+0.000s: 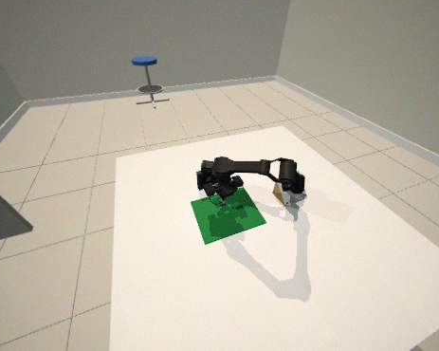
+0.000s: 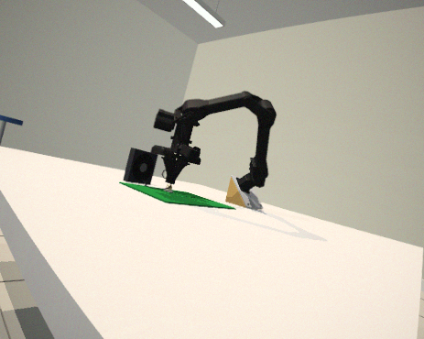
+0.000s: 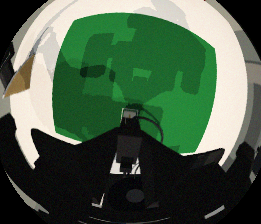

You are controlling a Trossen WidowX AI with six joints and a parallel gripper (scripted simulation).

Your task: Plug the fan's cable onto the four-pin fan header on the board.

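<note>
My gripper tip is 10 mm below the black plug. From my gripper tip the other things lie so: green board (60 mm to the left, 60 mm below); then four-pin header (40 mm below); then black fan (130 mm to the right, 40 mm ahead, 20 mm above).
</note>
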